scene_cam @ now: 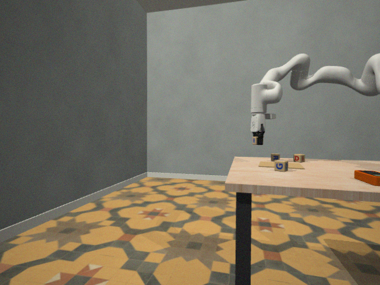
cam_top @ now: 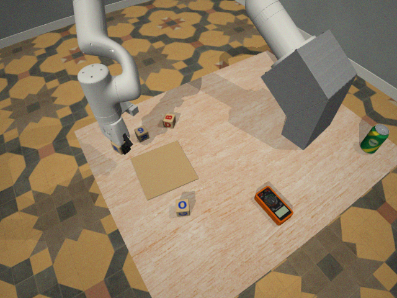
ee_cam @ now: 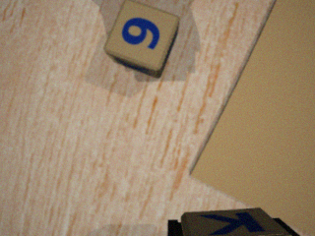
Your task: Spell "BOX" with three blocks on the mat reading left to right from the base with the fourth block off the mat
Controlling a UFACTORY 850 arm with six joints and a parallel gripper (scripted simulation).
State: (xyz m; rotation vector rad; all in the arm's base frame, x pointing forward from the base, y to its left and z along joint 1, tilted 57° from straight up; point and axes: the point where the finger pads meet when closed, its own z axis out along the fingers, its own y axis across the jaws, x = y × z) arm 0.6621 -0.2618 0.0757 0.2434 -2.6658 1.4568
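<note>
Right now the tan mat is 9 cm behind my hand, 11 cm to the left of it and 12 cm below it. From my hand the other things lie so: X block (right at my hand); then B block (25 cm behind, 5 cm to the right, 10 cm below); then O block (3 cm behind, 29 cm to the left, 10 cm below).
</note>
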